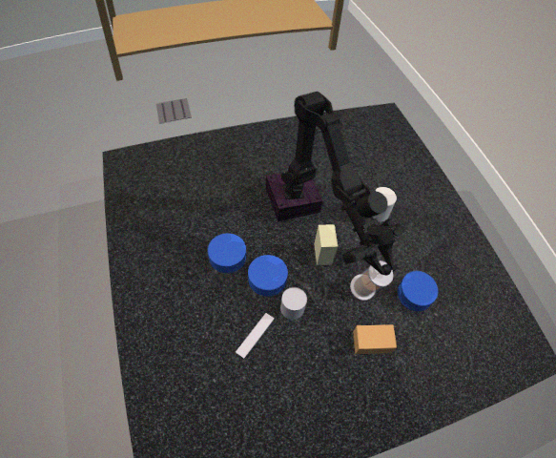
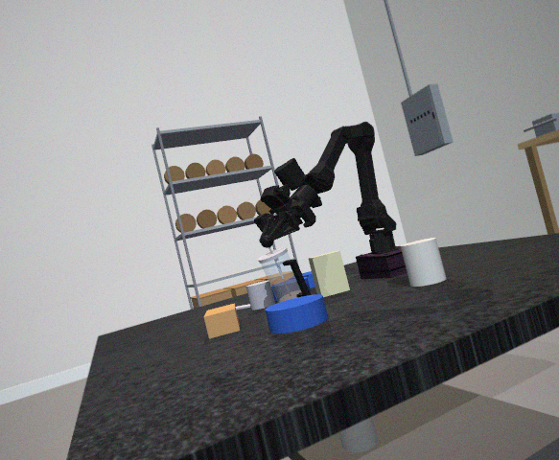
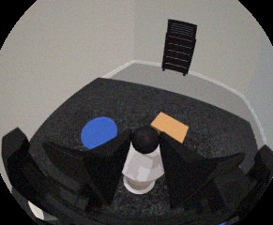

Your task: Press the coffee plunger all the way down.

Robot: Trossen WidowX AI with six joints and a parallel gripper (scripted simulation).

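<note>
The coffee press is 30 mm behind my gripper tip and 90 mm below it. Also, from my gripper tip: white strip 70 mm ahead, 370 mm to the right, 180 mm below; then orange box 140 mm ahead, 30 mm to the right, 160 mm below; then grey cylinder 250 mm to the right, 150 mm below.
</note>
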